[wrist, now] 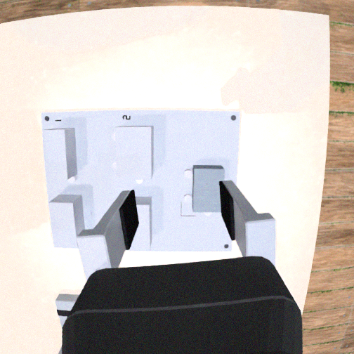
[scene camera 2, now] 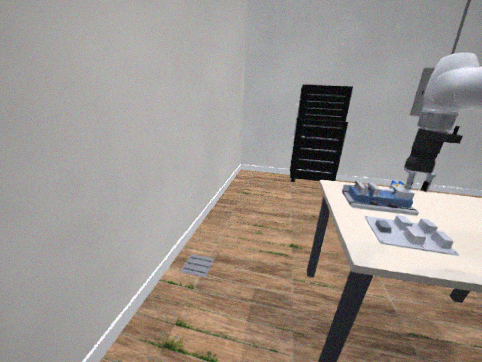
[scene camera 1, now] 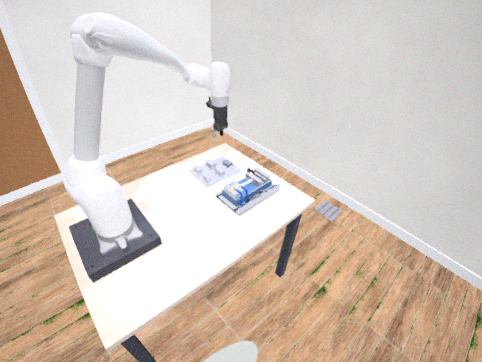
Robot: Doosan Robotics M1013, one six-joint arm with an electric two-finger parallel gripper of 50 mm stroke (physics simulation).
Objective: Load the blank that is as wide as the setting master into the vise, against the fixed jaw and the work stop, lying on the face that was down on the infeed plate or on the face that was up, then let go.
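Pixels of known places: gripper, fingertip midpoint: [scene camera 2: 415, 190] [scene camera 1: 218, 137]; arm's base at its link origin: [scene camera 1: 117, 231].
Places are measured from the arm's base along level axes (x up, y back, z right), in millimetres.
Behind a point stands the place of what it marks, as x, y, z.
The infeed plate [scene camera 1: 229, 172] {-43, -687, -126} [scene camera 2: 392, 239] {-43, -705, -261} [wrist: 210, 140] lies on the table and carries light grey blanks and the darker setting master [scene camera 1: 228, 162] {-18, -721, -185} [scene camera 2: 383, 226] {-18, -730, -220} [wrist: 207, 189]. In the wrist view, one blank [wrist: 59, 152] is by mark 1 and a broader-topped blank [wrist: 134, 150] by mark 2. A third blank [wrist: 66, 220] and a fourth blank [wrist: 144, 225] are nearer the gripper, the fourth partly hidden by a finger. My gripper [scene camera 1: 218, 134] {148, -679, -231} [scene camera 2: 419, 185] {148, -679, -231} [wrist: 177, 202] is open and empty, above the plate. The blue vise [scene camera 1: 257, 185] {18, -694, 116} [scene camera 2: 382, 198] {2, -668, 19} stands beside the plate, grey jaws apart.
The table [scene camera 1: 175, 240] {-51, -206, 143} [scene camera 2: 465, 230] {-51, -354, -68} bears the plate, the vise and the robot's dark base [scene camera 1: 117, 250] {1, 29, 99}. A black cabinet [scene camera 2: 320, 135] stands against the far wall. A grey floor grate [scene camera 1: 328, 210] [scene camera 2: 198, 265] lies beyond the table. Blue and yellow parts [scene camera 1: 241, 194] {54, -558, 155} stick up on the vise.
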